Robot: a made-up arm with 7 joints. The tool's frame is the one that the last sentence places. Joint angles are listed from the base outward.
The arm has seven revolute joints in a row. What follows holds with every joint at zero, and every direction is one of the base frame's. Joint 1 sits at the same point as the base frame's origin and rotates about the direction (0.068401, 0.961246, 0.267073). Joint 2 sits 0.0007 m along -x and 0.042 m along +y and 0.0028 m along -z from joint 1 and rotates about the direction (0.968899, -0.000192, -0.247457). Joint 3 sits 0.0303 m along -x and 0.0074 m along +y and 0.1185 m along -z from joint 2 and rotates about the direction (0.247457, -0.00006, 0.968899). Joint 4 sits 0.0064 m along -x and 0.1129 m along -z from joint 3 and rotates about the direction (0.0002, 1, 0.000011). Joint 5 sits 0.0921 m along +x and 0.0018 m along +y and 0.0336 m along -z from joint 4 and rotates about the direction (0.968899, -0.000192, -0.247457). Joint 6 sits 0.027 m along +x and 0.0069 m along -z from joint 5 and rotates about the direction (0.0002, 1, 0.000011). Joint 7 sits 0.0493 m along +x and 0.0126 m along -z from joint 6 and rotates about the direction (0.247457, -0.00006, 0.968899). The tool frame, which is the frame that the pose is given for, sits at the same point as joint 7; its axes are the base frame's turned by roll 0, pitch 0.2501 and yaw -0.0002 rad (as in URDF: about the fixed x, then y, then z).
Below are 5 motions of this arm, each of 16 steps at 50 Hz.
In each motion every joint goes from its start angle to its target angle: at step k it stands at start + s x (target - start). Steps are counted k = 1, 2, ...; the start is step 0. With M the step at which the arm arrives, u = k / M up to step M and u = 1 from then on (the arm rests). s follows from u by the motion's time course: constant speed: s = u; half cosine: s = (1 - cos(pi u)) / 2; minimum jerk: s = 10 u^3 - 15 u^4 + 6 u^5.
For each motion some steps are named. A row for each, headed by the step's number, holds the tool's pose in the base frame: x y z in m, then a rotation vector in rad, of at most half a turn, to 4 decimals.
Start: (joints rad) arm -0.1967 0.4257 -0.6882 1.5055 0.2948 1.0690 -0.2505
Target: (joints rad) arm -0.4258 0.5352 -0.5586 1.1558 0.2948 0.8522 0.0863
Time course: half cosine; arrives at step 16
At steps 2, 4, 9, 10, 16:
2: -0.0102 0.2291 -0.3433 1.2079 2.5889 0.0576
4: 0.0043 0.2294 -0.3457 1.2331 2.4938 0.0574
9: 0.0673 0.2289 -0.3475 1.3223 2.0866 0.0956
10: 0.0808 0.2284 -0.3461 1.3372 2.0001 0.1104
16: 0.1255 0.2259 -0.3370 1.3758 1.7122 0.1728

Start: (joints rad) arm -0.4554 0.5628 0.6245 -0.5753 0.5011 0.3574 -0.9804
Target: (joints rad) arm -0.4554 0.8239 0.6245 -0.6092 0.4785 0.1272 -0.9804
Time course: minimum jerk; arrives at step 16
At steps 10, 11, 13, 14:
10: 0.1707 0.2091 -0.0069 1.3491 -0.1369 -0.1150
11: 0.1694 0.2084 -0.0019 1.3922 -0.1506 -0.1199
13: 0.1677 0.2072 0.0047 1.4516 -0.1692 -0.1273
14: 0.1672 0.2068 0.0064 1.4664 -0.1738 -0.1293

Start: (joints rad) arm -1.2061 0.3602 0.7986 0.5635 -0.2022 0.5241 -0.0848
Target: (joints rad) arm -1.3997 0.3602 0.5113 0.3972 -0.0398 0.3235 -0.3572
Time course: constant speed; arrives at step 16
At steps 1, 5, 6, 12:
1: 0.3664 0.1764 -0.0652 -0.5147 -0.0607 0.2178
5: 0.3716 0.1651 -0.0368 -0.4018 -0.1790 0.1255
6: 0.3725 0.1620 -0.0297 -0.3729 -0.2083 0.1021
12: 0.3744 0.1418 0.0126 -0.1927 -0.3814 -0.0385

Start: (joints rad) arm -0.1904 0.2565 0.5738 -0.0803 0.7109 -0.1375 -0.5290
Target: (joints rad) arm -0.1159 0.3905 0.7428 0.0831 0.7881 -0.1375 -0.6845
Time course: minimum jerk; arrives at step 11
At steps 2, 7, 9, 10, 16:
2: 0.1631 0.2003 -0.2036 0.9758 0.2472 -0.0337
7: 0.1384 0.2449 -0.2054 1.0162 0.5024 -0.0382
9: 0.1301 0.2580 -0.2045 1.0203 0.5779 -0.0373
10: 0.1286 0.2603 -0.2042 1.0207 0.5915 -0.0370
16: 0.1283 0.2607 -0.2042 1.0207 0.5938 -0.0370

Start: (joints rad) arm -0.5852 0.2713 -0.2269 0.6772 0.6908 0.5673 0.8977
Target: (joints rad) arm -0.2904 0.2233 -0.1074 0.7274 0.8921 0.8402 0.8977
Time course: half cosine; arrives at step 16
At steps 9, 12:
9: 0.1910 0.1209 -0.3324 1.6381 0.4923 0.7176
12: 0.1606 0.1294 -0.3444 1.7387 0.6110 0.7126

